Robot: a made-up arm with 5 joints.
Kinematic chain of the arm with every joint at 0, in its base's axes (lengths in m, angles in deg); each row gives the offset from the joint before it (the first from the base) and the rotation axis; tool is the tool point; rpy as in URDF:
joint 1: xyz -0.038 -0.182 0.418 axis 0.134 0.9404 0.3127
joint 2: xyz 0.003 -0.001 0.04 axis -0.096 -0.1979 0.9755
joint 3: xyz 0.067 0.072 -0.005 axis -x
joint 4: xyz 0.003 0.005 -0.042 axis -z
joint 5: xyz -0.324 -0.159 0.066 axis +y
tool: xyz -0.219 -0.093 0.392 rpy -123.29 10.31 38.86
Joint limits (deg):
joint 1: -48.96..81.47
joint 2: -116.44..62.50
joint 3: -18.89..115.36
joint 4: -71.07..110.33
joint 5: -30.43..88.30
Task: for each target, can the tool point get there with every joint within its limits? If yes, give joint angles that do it. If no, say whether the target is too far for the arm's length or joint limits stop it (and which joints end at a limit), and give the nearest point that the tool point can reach.
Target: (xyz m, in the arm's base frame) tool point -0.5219 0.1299 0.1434
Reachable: yes | joints -15.23 34.05 86.39 53.03 28.07
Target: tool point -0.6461 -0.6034 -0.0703
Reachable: no: joint limits stop it (at a limit: joint 2, joint 5) | nearest point -0.5606 -0.5265 0.0026 | short by 0.136 m
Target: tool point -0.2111 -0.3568 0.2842
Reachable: no: joint limits stop it (at a limit: joint 1, joint 3, joint 5) | nearest point -0.3493 -0.3553 0.3846 | short by 0.171 m
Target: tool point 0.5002 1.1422 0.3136
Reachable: no: too far | nearest point 0.2946 0.6355 0.3530 | short by 0.548 m
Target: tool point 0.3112 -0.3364 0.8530
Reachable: yes | joints 23.95 -84.32 33.50 -26.88 47.95
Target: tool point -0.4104 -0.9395 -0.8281
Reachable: no: too far | nearest point -0.2322 -0.5177 -0.2194 | short by 0.762 m
